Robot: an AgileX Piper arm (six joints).
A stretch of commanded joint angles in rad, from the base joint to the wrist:
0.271 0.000 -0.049 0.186 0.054 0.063
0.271 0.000 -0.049 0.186 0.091 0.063
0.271 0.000 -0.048 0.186 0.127 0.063
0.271 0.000 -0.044 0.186 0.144 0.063
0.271 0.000 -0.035 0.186 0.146 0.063
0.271 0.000 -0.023 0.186 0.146 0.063
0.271 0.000 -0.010 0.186 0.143 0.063
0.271 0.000 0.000 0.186 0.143 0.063
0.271 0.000 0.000 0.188 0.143 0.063
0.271 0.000 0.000 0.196 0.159 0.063
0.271 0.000 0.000 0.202 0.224 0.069
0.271 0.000 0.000 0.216 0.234 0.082
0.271 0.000 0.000 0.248 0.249 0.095
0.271 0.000 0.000 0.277 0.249 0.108
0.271 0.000 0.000 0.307 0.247 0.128
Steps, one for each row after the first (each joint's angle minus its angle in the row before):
0.000 0.000 0.000 0.000 0.037 0.000
0.000 0.000 0.001 0.000 0.036 0.000
0.000 0.000 0.004 0.000 0.017 0.000
0.000 0.000 0.009 0.000 0.002 0.000
0.000 0.000 0.012 0.000 0.000 0.000
0.000 0.000 0.013 0.000 -0.003 0.000
0.000 0.000 0.010 0.000 0.000 0.000
0.000 0.000 0.000 0.002 0.000 0.000
0.000 0.000 0.000 0.008 0.016 0.000
0.000 0.000 0.000 0.006 0.065 0.006
0.000 0.000 0.000 0.014 0.010 0.013
0.000 0.000 0.000 0.032 0.015 0.013
0.000 0.000 0.000 0.029 0.000 0.013
0.000 0.000 0.000 0.030 -0.002 0.020

